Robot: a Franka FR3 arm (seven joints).
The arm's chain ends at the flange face. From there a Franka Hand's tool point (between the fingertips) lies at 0.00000 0.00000 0.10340 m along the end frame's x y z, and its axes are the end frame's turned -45 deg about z.
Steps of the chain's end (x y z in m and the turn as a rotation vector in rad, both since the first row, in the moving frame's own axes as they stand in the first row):
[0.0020 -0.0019 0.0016 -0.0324 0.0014 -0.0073]
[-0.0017 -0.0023 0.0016 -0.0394 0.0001 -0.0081]
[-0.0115 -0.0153 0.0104 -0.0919 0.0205 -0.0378]
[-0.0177 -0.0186 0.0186 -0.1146 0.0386 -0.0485]
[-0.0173 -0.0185 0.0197 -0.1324 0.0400 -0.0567]
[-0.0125 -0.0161 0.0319 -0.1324 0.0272 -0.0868]
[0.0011 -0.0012 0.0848 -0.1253 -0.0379 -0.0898]
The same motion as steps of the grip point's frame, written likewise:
[0.0005 0.0025 0.0015 -0.0239 -0.0219 -0.0073]
[-0.0024 0.0001 0.0015 -0.0279 -0.0278 -0.0081]
[-0.0024 -0.0106 0.0099 -0.0795 -0.0505 -0.0378]
[-0.0046 -0.0144 0.0178 -0.1083 -0.0537 -0.0485]
[-0.0055 -0.0126 0.0187 -0.1219 -0.0653 -0.0567]
[-0.0046 -0.0083 0.0310 -0.1129 -0.0744 -0.0868]
[-0.0100 0.0068 0.0839 -0.0618 -0.1154 -0.0898]

